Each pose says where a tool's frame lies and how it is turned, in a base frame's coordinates. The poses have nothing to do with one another.
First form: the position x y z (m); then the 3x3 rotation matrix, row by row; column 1 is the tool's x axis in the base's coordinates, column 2 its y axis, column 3 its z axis. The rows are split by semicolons.
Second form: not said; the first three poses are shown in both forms.
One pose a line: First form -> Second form
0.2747 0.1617 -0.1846; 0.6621 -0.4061 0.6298; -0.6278 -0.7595 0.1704; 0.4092 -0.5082 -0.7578 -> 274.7 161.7 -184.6; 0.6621 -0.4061 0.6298; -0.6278 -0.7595 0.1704; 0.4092 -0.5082 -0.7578
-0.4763 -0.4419 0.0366; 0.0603 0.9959 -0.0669; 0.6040 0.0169 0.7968; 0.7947 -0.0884 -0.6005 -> -476.3 -441.9 36.6; 0.0603 0.9959 -0.0669; 0.6040 0.0169 0.7968; 0.7947 -0.0884 -0.6005
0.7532 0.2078 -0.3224; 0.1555 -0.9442 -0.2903; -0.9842 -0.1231 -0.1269; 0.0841 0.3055 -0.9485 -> 753.2 207.8 -322.4; 0.1555 -0.9442 -0.2903; -0.9842 -0.1231 -0.1269; 0.0841 0.3055 -0.9485
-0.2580 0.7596 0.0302; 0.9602 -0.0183 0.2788; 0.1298 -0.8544 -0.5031; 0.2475 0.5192 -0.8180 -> -258.0 759.6 30.2; 0.9602 -0.0183 0.2788; 0.1298 -0.8544 -0.5031; 0.2475 0.5192 -0.8180
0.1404 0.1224 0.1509; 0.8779 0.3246 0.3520; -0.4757 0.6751 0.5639; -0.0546 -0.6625 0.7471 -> 140.4 122.4 150.9; 0.8779 0.3246 0.3520; -0.4757 0.6751 0.5639; -0.0546 -0.6625 0.7471
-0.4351 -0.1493 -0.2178; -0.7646 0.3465 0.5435; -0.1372 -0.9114 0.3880; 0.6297 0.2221 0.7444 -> -435.1 -149.3 -217.8; -0.7646 0.3465 0.5435; -0.1372 -0.9114 0.3880; 0.6297 0.2221 0.7444
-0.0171 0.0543 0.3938; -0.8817 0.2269 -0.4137; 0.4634 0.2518 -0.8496; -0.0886 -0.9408 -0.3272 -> -17.1 54.3 393.8; -0.8817 0.2269 -0.4137; 0.4634 0.2518 -0.8496; -0.0886 -0.9408 -0.3272
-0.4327 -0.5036 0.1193; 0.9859 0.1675 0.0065; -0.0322 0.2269 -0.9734; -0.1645 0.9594 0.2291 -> -432.7 -503.6 119.3; 0.9859 0.1675 0.0065; -0.0322 0.2269 -0.9734; -0.1645 0.9594 0.2291
